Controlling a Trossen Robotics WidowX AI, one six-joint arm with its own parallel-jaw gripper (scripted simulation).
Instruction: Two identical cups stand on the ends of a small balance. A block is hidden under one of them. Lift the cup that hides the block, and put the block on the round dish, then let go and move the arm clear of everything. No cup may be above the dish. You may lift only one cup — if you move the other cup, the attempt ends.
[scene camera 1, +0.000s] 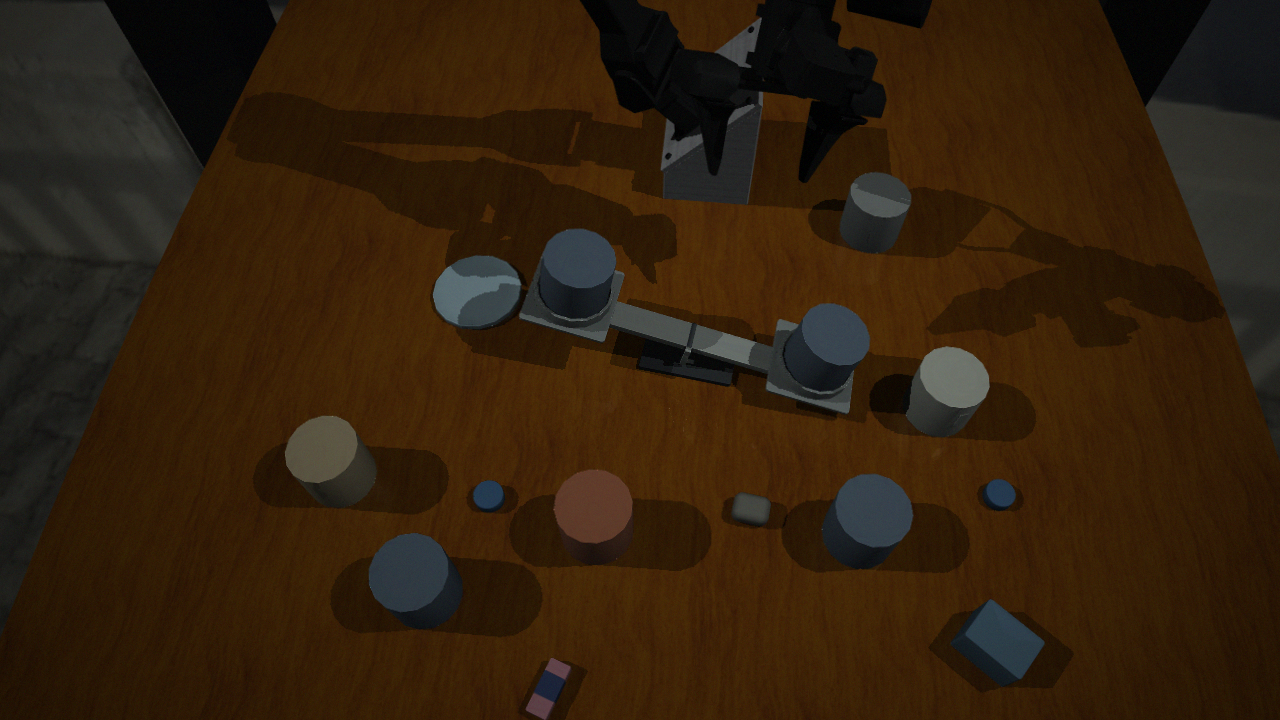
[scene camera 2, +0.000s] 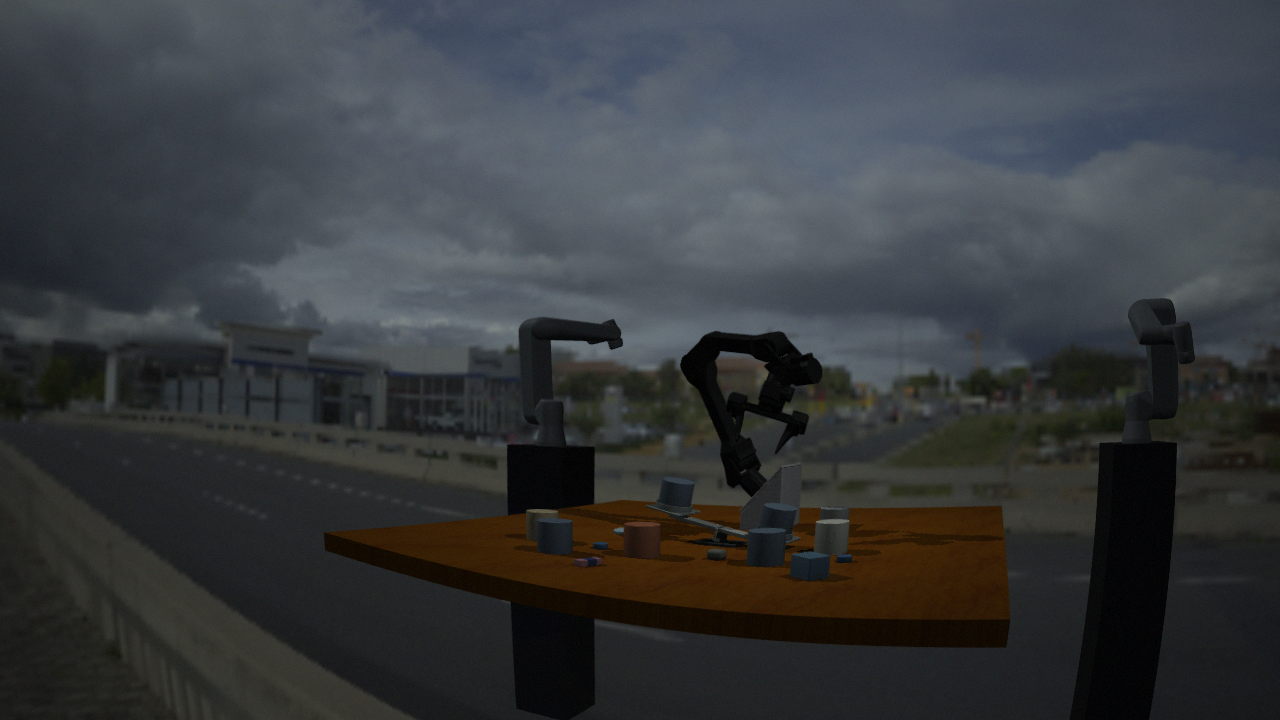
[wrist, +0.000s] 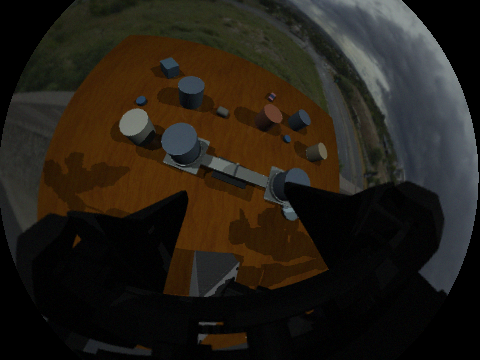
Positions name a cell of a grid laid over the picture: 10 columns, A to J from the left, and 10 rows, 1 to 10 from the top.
Observation:
My gripper (scene camera 1: F3) is open, holding nothing. Further things: a dark blue cup (scene camera 1: G5), a dark blue cup (scene camera 1: E4), a blue box (scene camera 1: H9), a grey pebble (scene camera 1: F8), a beige cup (scene camera 1: C7), a dark blue cup (scene camera 1: G8), a dark blue cup (scene camera 1: D9), a balance (scene camera 1: F5) and a round dish (scene camera 1: D5).
The blue box also shows in scene camera 2 (scene camera 2: G8). The balance is seen too in scene camera 2 (scene camera 2: F8) and in the wrist view (wrist: E5). My gripper also shows in scene camera 2 (scene camera 2: F7) and in the wrist view (wrist: E6).

